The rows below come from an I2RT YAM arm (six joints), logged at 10 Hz.
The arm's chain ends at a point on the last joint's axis. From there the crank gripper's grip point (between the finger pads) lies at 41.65 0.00 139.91 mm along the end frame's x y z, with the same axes.
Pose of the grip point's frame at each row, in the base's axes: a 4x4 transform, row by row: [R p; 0 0 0 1], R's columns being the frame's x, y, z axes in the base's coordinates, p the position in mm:
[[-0.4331, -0.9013, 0.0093, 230.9], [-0.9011, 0.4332, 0.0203, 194.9], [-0.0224, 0.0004, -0.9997, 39.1], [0, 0, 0, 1]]
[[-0.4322, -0.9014, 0.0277, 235.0], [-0.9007, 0.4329, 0.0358, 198.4], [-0.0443, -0.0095, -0.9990, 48.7], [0, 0, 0, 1]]
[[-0.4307, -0.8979, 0.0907, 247.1], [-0.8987, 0.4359, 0.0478, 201.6], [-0.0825, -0.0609, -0.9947, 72.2], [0, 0, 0, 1]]
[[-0.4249, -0.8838, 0.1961, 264.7], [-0.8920, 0.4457, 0.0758, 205.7], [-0.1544, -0.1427, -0.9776, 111.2], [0, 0, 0, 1]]
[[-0.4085, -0.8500, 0.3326, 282.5], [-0.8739, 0.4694, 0.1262, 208.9], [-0.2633, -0.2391, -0.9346, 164.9], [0, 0, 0, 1]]
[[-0.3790, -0.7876, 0.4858, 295.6], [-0.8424, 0.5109, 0.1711, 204.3], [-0.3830, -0.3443, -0.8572, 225.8], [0, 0, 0, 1]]
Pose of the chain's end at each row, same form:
[[-0.4331, -0.9013, 0.0093, 247.6], [-0.9011, 0.4332, 0.0203, 229.6], [-0.0224, 0.0004, -0.9997, 179.9], [0, 0, 0, 1]]
[[-0.4322, -0.9014, 0.0277, 249.1], [-0.9007, 0.4329, 0.0358, 230.9], [-0.0443, -0.0095, -0.9990, 190.3], [0, 0, 0, 1]]
[[-0.4307, -0.8979, 0.0907, 252.3], [-0.8987, 0.4359, 0.0478, 232.3], [-0.0825, -0.0609, -0.9947, 214.8], [0, 0, 0, 1]]
[[-0.4249, -0.8838, 0.1961, 255.0], [-0.8920, 0.4457, 0.0758, 232.2], [-0.1544, -0.1427, -0.9776, 254.4], [0, 0, 0, 1]]
[[-0.4085, -0.8500, 0.3326, 253.0], [-0.8739, 0.4694, 0.1262, 227.6], [-0.2633, -0.2391, -0.9346, 306.6], [0, 0, 0, 1]]
[[-0.3790, -0.7876, 0.4858, 243.4], [-0.8424, 0.5109, 0.1711, 215.4], [-0.3830, -0.3443, -0.8572, 361.7], [0, 0, 0, 1]]

